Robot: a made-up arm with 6 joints. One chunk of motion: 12 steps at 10 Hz.
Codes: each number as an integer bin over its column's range. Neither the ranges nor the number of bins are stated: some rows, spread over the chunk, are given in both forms.
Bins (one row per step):
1: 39 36 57 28 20 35
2: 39 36 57 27 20 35
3: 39 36 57 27 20 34
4: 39 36 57 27 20 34
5: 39 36 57 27 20 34
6: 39 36 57 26 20 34
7: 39 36 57 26 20 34
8: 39 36 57 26 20 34
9: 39 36 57 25 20 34
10: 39 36 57 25 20 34
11: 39 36 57 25 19 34
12: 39 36 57 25 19 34
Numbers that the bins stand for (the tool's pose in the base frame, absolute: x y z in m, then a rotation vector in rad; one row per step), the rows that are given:
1: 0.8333 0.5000 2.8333 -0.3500 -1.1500 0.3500
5: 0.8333 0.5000 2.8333 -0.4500 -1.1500 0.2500
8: 0.8333 0.5000 2.8333 -0.5500 -1.1500 0.2500
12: 0.8333 0.5000 2.8333 -0.6500 -1.2500 0.2500
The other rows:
2: 0.8333 0.5000 2.8333 -0.4500 -1.1500 0.3500
3: 0.8333 0.5000 2.8333 -0.4500 -1.1500 0.2500
4: 0.8333 0.5000 2.8333 -0.4500 -1.1500 0.2500
6: 0.8333 0.5000 2.8333 -0.5500 -1.1500 0.2500
7: 0.8333 0.5000 2.8333 -0.5500 -1.1500 0.2500
9: 0.8333 0.5000 2.8333 -0.6500 -1.1500 0.2500
10: 0.8333 0.5000 2.8333 -0.6500 -1.1500 0.2500
11: 0.8333 0.5000 2.8333 -0.6500 -1.2500 0.2500

